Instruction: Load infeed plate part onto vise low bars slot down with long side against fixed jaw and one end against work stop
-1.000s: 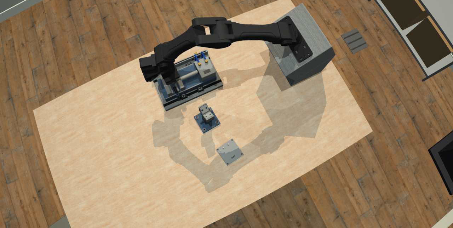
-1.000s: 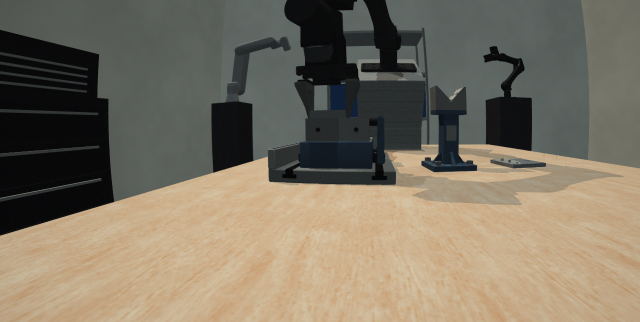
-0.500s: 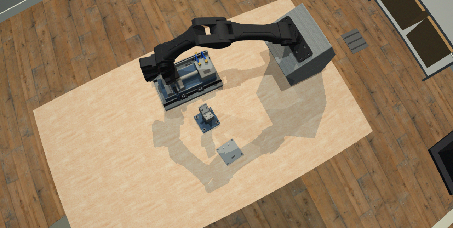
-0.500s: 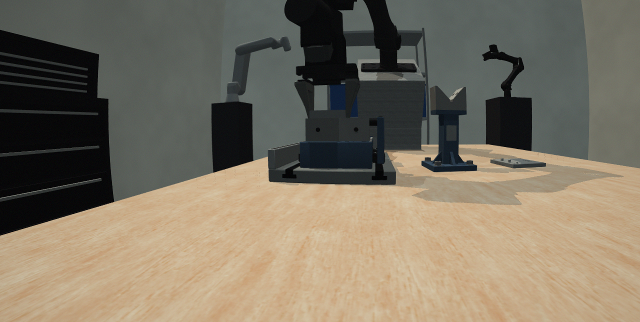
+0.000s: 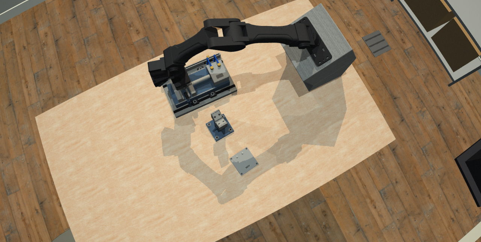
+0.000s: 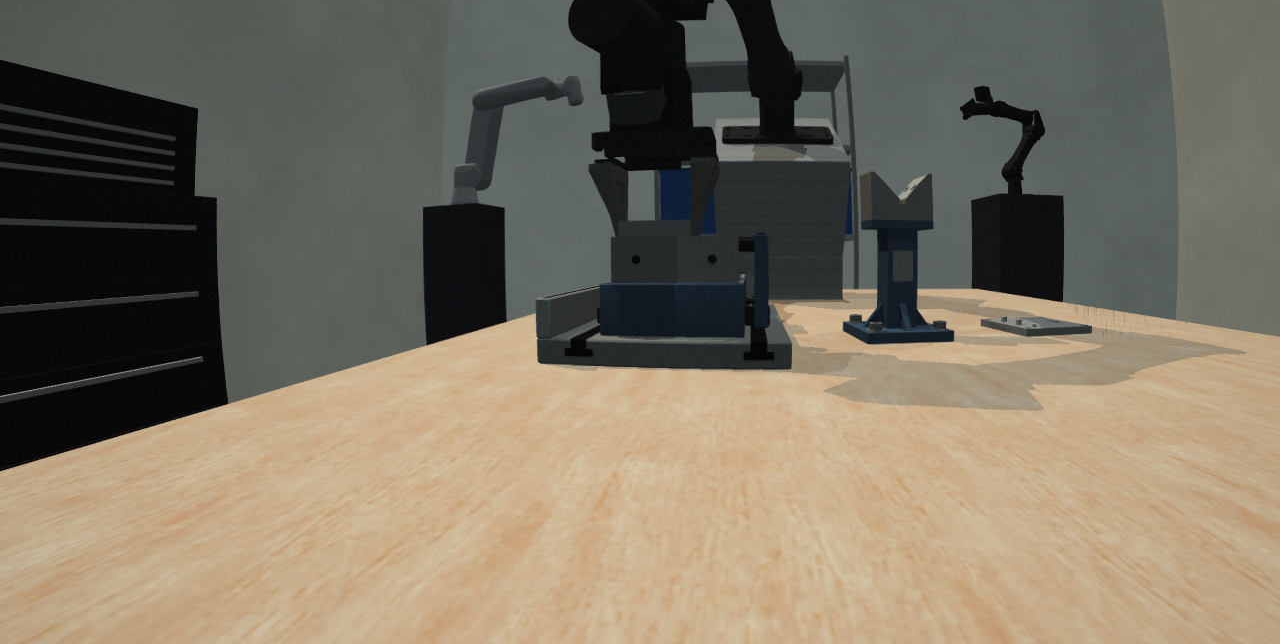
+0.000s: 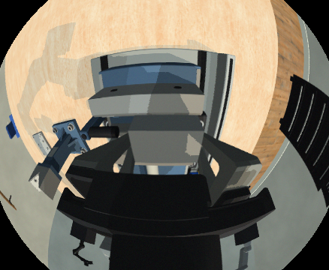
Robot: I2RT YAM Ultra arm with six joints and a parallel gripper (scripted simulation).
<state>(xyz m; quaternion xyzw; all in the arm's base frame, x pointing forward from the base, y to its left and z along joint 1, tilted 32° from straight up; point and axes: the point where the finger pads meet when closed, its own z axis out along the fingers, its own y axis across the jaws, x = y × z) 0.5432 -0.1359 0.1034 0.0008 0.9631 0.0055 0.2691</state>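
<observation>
Right now the part is 10 mm below my hand. From my hand the other things lie so: work stop rod (70 mm to the left, 10 mm ahead); fixed jaw (40 mm ahead, 20 mm to the left, 20 mm below); vise (60 mm behind, 50 mm below, 20 mm to the left).
</observation>
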